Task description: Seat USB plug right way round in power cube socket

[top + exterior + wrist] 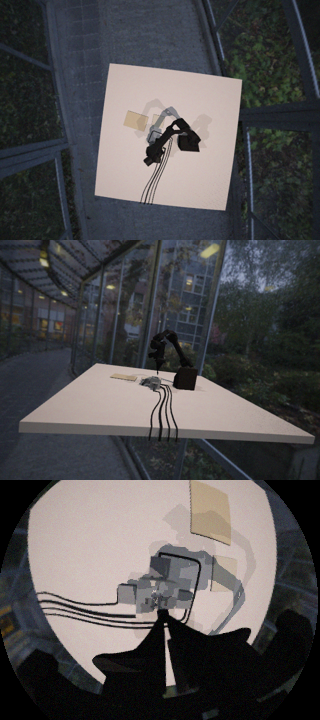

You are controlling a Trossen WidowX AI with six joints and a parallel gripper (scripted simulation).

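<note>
Now: gripper tip 2 cm above the USB plug. Round my gripper tip: flat tan card (26 cm ahead, 17 cm to the right, 13 cm below).
</note>
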